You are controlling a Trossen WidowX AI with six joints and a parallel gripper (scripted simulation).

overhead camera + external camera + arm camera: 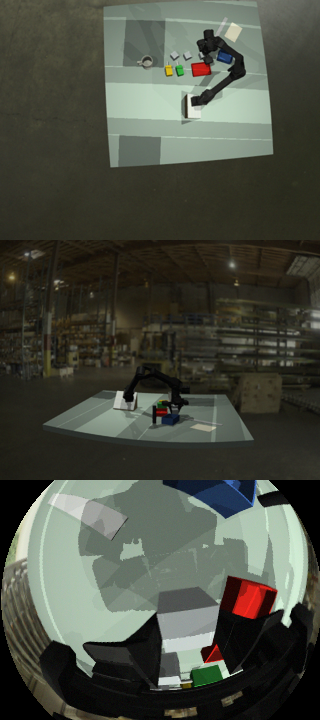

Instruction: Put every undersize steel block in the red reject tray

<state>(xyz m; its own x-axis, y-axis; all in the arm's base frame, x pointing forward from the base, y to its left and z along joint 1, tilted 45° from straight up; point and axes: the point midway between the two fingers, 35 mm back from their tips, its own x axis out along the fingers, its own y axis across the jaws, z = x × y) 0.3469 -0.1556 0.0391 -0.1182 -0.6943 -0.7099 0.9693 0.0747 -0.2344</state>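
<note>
Now: gripper tip 10 cm past the red reject tray and 2 cm to the right of it. Round my gripper tip: steel block 1 cm ahead, 12 cm to the left, 1 cm above; then blue bin 3 cm behind, 18 cm to the right; then green GO gauge 7 cm behind, 20 cm to the left, 1 cm above.
</note>
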